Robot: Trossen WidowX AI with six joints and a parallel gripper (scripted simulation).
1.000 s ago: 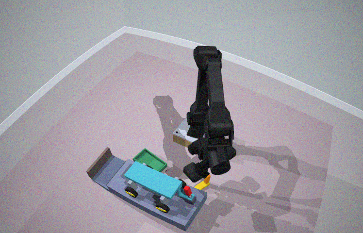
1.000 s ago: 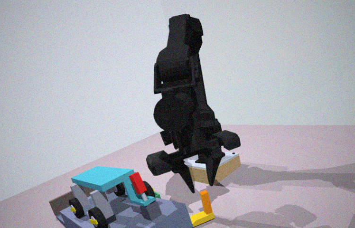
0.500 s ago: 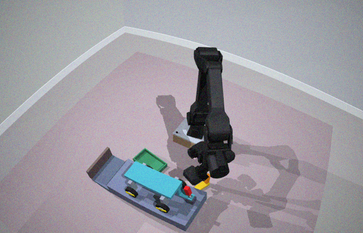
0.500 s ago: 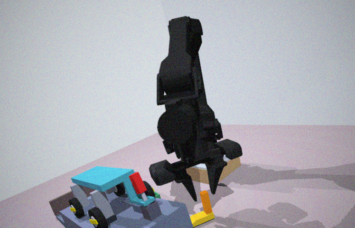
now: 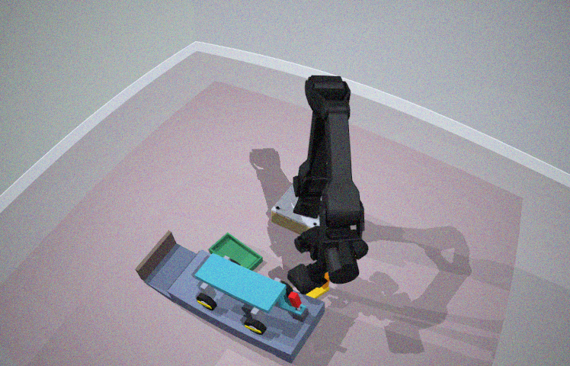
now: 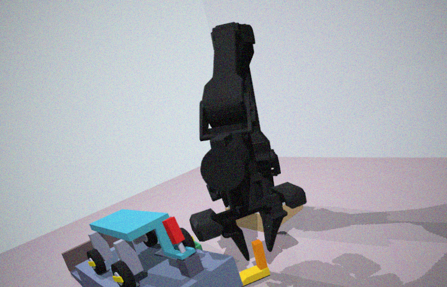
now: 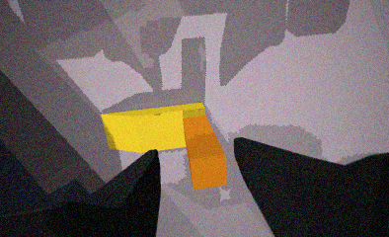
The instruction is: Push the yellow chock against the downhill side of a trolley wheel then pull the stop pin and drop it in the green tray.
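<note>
Right now the yellow chock is 2 cm below my gripper tip, 1 cm to the right of it and 1 cm ahead of it. The rest, counted from my gripper tip: blue-grey ramp: 16 cm to the right, 12 cm ahead, 1 cm above; red-headed stop pin: 13 cm ahead, 9 cm above, 3 cm to the right; trolley: 15 cm to the right, 13 cm ahead, 7 cm above.
</note>
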